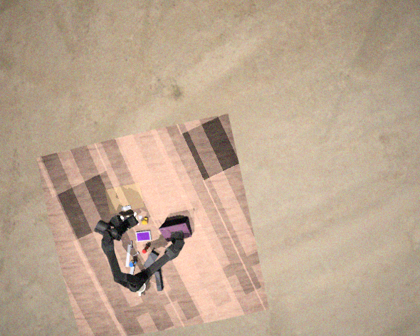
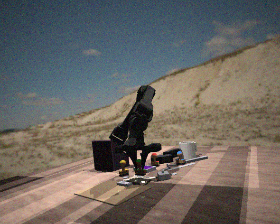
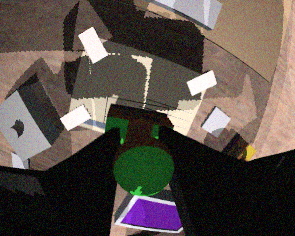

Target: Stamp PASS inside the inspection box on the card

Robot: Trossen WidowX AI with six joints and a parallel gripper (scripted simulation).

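Now: gripper tip 40 mm above the cream card and 10 mm to the left of it. Also, from my gripper tip: grey block (90 mm ahead, 40 mm to the left, 20 mm below); then green-knobbed PASS stamp (right at my gripper tip); then yellow-knobbed stamp (110 mm behind, 20 mm below, 10 mm to the left).
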